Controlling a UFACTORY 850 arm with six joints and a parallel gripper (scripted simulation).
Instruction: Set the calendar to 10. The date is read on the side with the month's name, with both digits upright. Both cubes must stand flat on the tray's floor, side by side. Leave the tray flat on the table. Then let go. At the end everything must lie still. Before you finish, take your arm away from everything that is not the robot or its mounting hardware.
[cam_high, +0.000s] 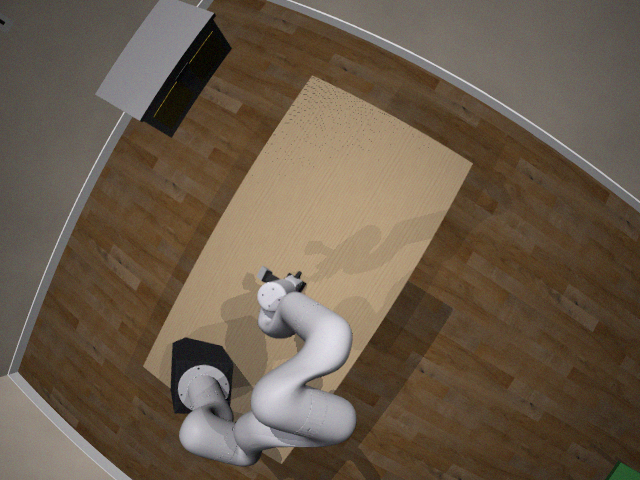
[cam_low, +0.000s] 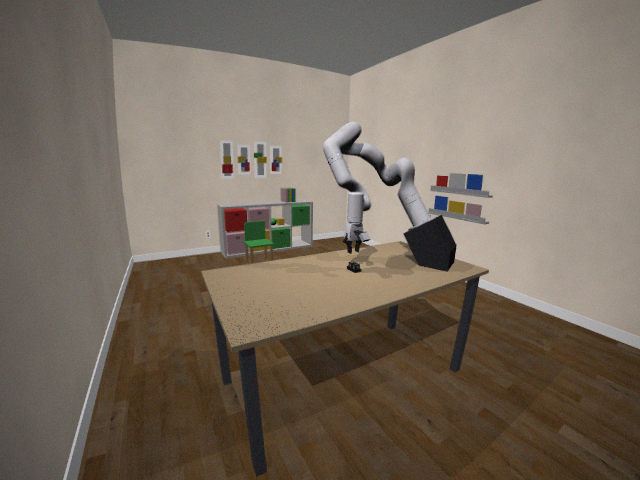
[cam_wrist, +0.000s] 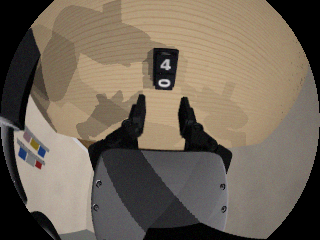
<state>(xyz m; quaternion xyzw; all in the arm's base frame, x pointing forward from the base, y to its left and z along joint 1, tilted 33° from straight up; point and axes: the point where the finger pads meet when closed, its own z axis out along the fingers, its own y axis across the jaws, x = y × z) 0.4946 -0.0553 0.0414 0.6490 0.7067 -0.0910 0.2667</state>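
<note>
Now: hand 20 mm to the right of the tray and 110 mm above it.
</note>
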